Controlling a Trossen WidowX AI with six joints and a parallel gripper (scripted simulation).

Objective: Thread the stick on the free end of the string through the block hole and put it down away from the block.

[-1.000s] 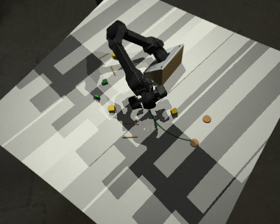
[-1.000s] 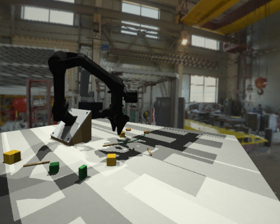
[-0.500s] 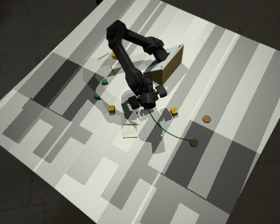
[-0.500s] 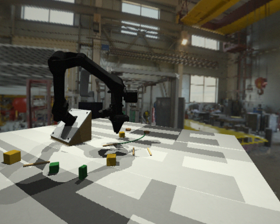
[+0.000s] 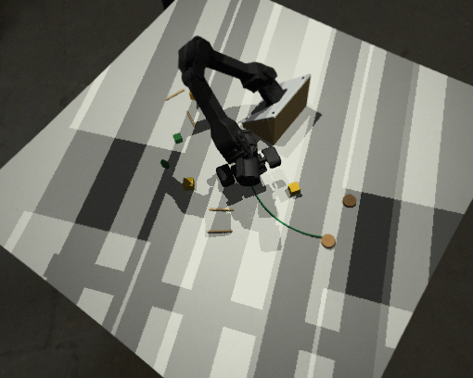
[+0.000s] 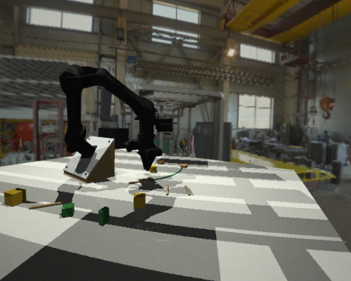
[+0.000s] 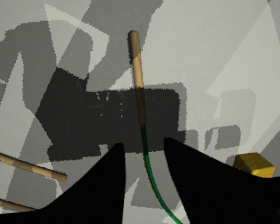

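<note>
The thin wooden stick is 4 cm below my gripper tip, 1 cm to the right of it and 1 cm behind it. Also, from my gripper tip: yellow-brown block 34 cm to the right, 22 cm behind, 3 cm below; green cube 30 cm to the right, 4 cm below, 4 cm behind; round wooden button 29 cm to the left, 5 cm ahead, 4 cm below.
</note>
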